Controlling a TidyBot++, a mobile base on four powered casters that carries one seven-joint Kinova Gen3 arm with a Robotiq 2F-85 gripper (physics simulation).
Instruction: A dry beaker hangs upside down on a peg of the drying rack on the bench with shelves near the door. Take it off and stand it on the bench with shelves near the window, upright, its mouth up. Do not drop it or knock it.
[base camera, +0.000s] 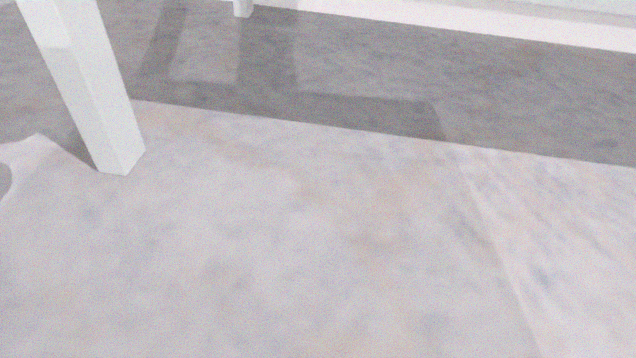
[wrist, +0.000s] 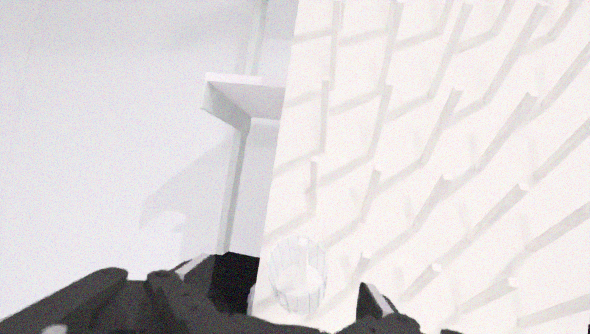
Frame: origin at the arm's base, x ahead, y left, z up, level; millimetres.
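Where they show: gripper, fingertip midpoint: (wrist: 284, 285).
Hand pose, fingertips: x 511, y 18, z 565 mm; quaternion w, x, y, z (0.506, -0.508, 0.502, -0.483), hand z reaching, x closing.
Note:
Each offset is from my fingertips to the top centre of the thing. "spot": to the spot under its first point. Level surfaces: height alone.
The clear beaker @(183 mm ahead, 8 mm right, 5 mm down) (wrist: 298, 272) hangs on the white drying rack (wrist: 296, 135), near the low left edge of its pegboard in the wrist view. Its outline is faint, and the peg inside it is hard to make out. My gripper (wrist: 284, 285) is open. Its two dark fingers stand wide apart at the bottom of the wrist view, and the beaker shows in the gap between them. How far the beaker is from the fingertips in depth is unclear. The base camera view does not show the beaker, the rack or the gripper.
More pegs stick out from the rack above and right of the beaker. A white shelf @(239 mm up) (wrist: 245, 90) and its upright stand left of the rack. A black surface @(200 mm down) (wrist: 235, 282) shows beside the left finger. A white leg @(spot: 54 mm back, 239 mm left, 841 mm down) (base camera: 95, 100) stands on the floor @(961 mm down) (base camera: 300, 250) at the left of the base view.

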